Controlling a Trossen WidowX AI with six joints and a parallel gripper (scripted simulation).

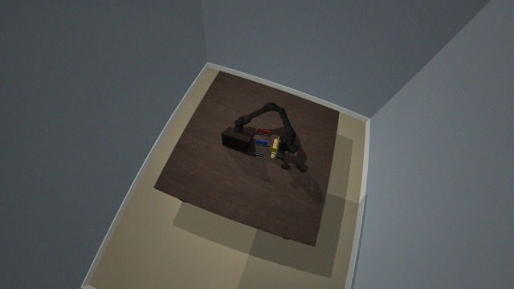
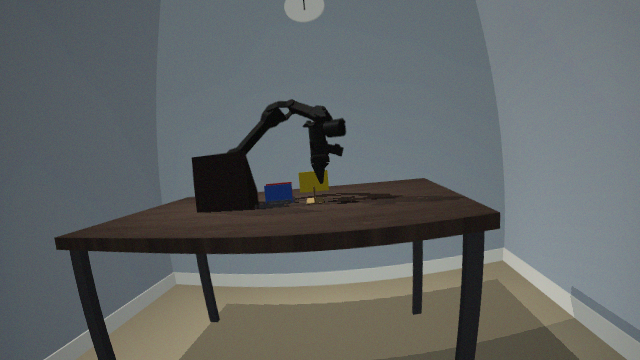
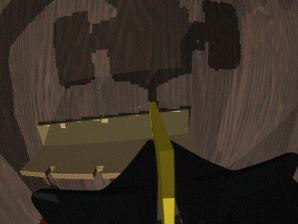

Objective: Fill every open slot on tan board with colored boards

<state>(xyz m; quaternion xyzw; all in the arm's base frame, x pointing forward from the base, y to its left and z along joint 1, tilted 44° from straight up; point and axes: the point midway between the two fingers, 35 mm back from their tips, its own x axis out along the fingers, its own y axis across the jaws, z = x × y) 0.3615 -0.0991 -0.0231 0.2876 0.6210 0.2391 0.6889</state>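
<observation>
The yellow board lies 3 cm behind my gripper tip. Also, from my gripper tip: red board: 16 cm to the left, 16 cm behind, 4 cm below; tan board: 5 cm to the left, 4 cm below, 3 cm behind; blue board: 16 cm behind, 6 cm to the left, 4 cm below.
</observation>
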